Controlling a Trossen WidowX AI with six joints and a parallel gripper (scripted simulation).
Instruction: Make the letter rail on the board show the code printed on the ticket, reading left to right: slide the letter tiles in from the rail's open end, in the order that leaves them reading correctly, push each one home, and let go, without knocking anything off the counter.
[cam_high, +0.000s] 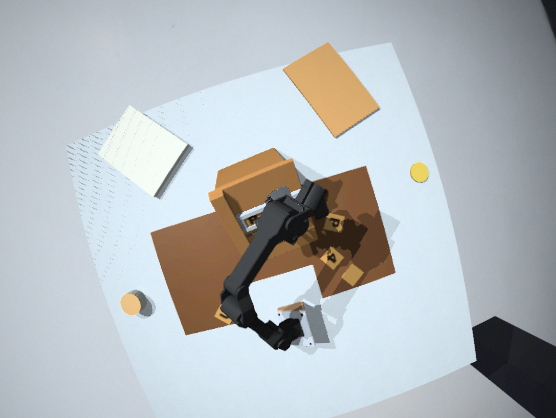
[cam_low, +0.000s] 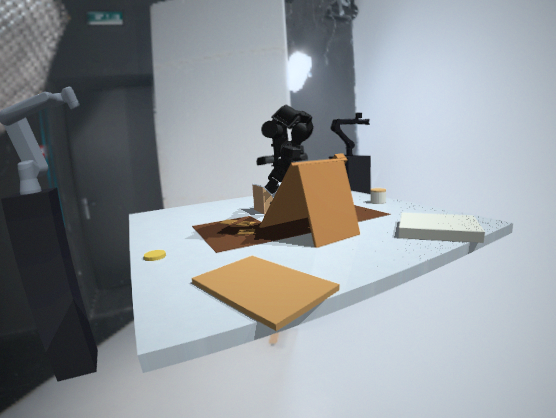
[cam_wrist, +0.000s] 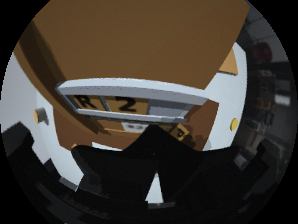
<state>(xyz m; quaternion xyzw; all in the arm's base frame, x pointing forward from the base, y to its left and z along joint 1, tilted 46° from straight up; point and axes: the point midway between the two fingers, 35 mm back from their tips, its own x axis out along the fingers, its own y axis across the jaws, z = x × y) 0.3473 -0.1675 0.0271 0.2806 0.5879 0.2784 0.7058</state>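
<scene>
Now: gripper tip 10 cm above the white ticket, 4 cm past it and 1 cm to the right of it. The rest, counted from my gripper tip: brown mat: 18 cm below, 15 cm behind, 9 cm to the left; orange slab: 36 cm ahead, 28 cm to the right, 17 cm below; cream slab: 41 cm to the left, 36 cm ahead, 16 cm below.
</scene>
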